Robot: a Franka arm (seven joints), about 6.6 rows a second.
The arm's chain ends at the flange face. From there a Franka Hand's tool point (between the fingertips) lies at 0.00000 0.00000 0.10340 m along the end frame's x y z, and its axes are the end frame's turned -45 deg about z.
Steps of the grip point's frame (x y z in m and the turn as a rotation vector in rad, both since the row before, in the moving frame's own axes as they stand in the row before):
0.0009, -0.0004, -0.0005, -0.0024, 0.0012, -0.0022
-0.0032, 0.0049, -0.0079, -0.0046, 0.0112, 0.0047
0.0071, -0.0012, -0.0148, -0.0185, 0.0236, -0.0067
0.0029, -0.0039, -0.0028, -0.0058, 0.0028, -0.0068
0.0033, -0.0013, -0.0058, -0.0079, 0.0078, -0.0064
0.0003, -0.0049, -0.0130, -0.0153, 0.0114, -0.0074
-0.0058, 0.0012, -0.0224, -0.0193, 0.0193, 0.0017
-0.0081, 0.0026, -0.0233, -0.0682, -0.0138, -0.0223
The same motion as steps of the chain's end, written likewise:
0.0001, -0.0010, -0.0005, -0.0008, 0.0025, -0.0022
0.0000, 0.0062, -0.0079, 0.0047, 0.0112, 0.0047
0.0011, -0.0055, -0.0148, 0.0036, 0.0298, -0.0067
-0.0013, -0.0050, -0.0028, -0.0021, 0.0061, -0.0068
0.0003, -0.0033, -0.0058, -0.0001, 0.0111, -0.0064
-0.0052, -0.0040, -0.0130, -0.0028, 0.0189, -0.0074
-0.0061, 0.0049, -0.0224, 0.0000, 0.0273, 0.0017
-0.0079, 0.0016, -0.0230, -0.0580, 0.0385, -0.0223

